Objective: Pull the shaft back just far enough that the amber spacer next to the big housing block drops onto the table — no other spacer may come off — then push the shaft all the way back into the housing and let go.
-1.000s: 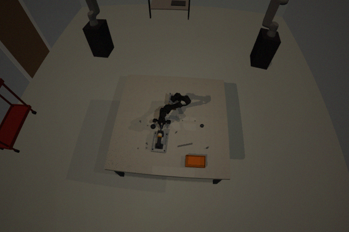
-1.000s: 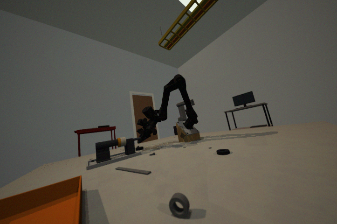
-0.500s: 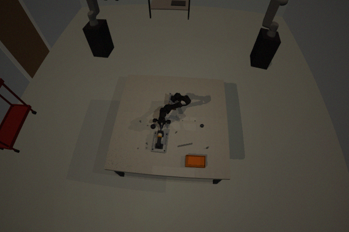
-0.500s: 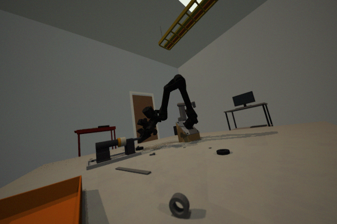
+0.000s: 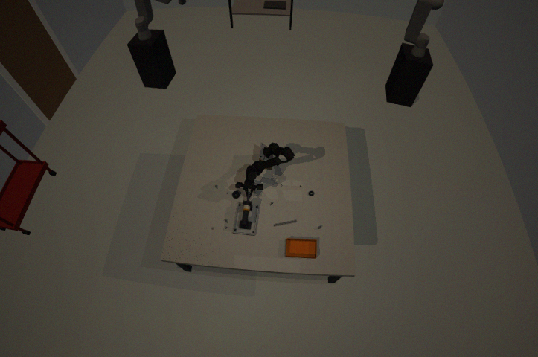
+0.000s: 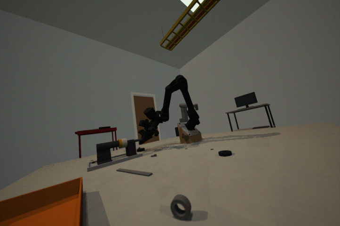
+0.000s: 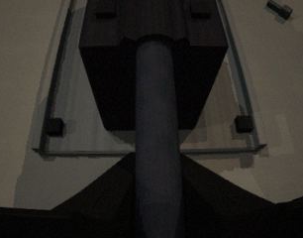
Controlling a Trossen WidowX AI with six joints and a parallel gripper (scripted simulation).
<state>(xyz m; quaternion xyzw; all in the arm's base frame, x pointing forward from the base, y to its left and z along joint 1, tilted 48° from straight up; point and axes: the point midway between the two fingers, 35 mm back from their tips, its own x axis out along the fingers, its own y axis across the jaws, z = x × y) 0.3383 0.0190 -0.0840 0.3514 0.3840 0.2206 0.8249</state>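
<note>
The shaft lies 4 cm ahead of my gripper tip and 2 cm above it. The rest, counted from my gripper tip: amber spacer: 11 cm ahead, 2 cm above, 1 cm to the left; then pale spacer: 9 cm ahead, 2 cm above, 1 cm to the left; then white spacer: 10 cm ahead, 2 cm above, 1 cm to the left.
</note>
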